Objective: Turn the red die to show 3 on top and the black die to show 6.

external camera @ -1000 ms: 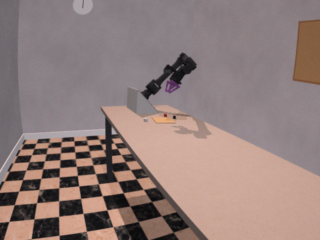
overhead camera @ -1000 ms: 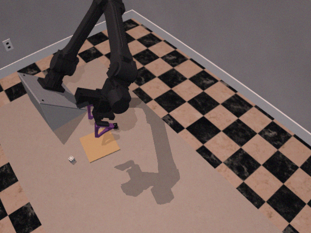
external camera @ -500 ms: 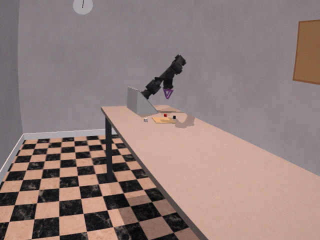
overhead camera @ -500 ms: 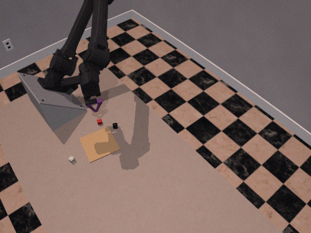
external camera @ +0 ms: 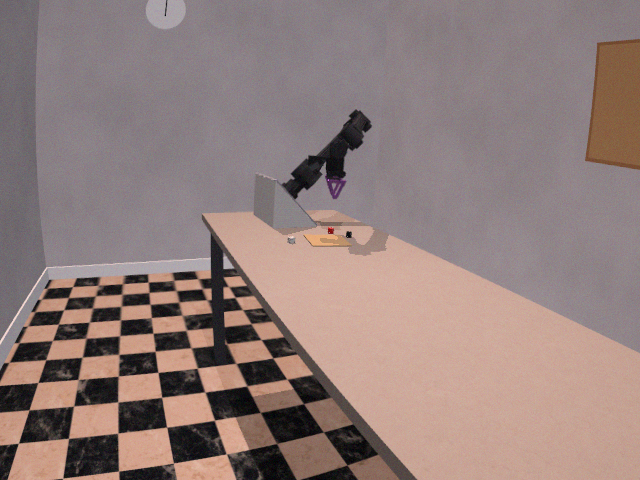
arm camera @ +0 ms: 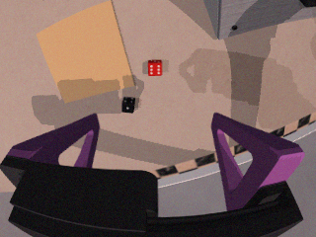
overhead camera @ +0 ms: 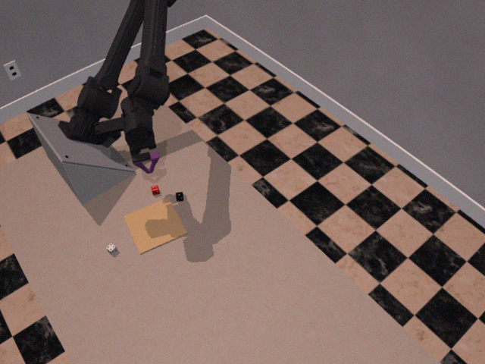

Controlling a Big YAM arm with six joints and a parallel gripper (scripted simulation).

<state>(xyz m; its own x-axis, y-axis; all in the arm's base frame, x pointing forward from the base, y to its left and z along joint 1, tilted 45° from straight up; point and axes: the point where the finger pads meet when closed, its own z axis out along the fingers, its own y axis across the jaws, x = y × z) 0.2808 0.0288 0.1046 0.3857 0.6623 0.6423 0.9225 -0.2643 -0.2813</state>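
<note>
Right now my hand is 14 cm above the red die. Round my hand: orange mat: 15 cm below, 10 cm ahead, 7 cm to the right; then white die: 20 cm to the right, 14 cm below, 10 cm ahead; then black die: 14 cm below, 7 cm ahead, 4 cm to the left.
</note>
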